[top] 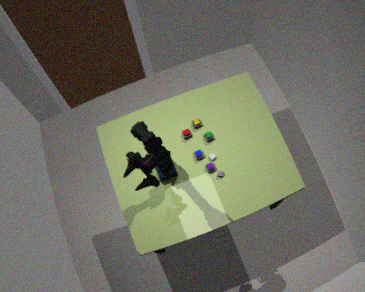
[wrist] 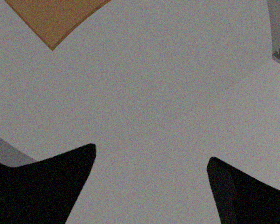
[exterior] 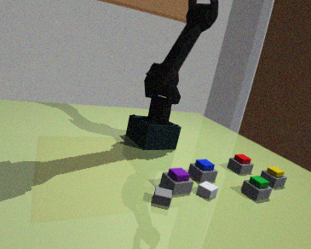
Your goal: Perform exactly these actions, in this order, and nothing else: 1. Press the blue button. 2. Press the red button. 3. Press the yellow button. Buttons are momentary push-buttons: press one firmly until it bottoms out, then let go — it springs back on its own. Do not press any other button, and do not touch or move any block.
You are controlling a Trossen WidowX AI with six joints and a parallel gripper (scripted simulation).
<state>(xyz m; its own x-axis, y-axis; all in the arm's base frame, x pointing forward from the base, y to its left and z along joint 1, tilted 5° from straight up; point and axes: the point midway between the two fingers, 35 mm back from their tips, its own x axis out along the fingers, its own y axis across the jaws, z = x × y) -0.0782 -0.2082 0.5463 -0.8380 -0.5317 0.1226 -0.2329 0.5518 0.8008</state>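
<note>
My gripper tip is now 360 mm short of the blue button, 250 mm to the right of it and 580 mm above it. Also, from my gripper tip: white block 430 mm ahead, 210 mm to the left, 600 mm below; then purple button 400 mm ahead, 150 mm to the left, 580 mm below; then grey block 440 mm ahead, 90 mm to the left, 600 mm below.
</note>
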